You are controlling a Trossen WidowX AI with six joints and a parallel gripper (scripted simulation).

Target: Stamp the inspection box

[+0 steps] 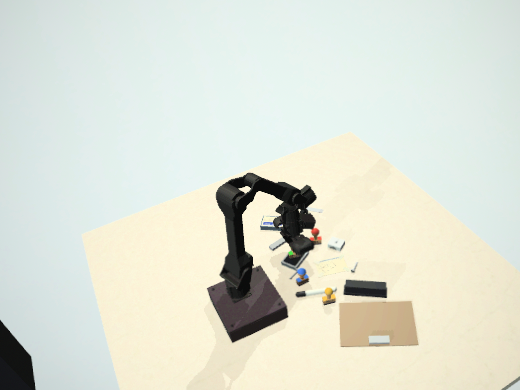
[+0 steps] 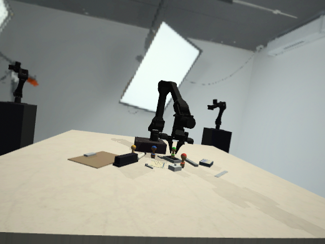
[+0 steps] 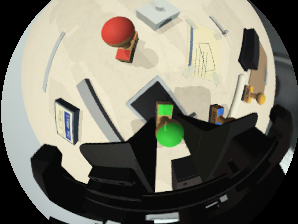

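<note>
The green-knobbed stamp lies 10 mm below my gripper tip. Round my gripper tip: grey bar 100 mm to the left, 30 mm below, 10 mm ahead; dark ink pad 30 mm below; red-knobbed stamp 100 mm ahead, 30 mm to the left, 20 mm below.
</note>
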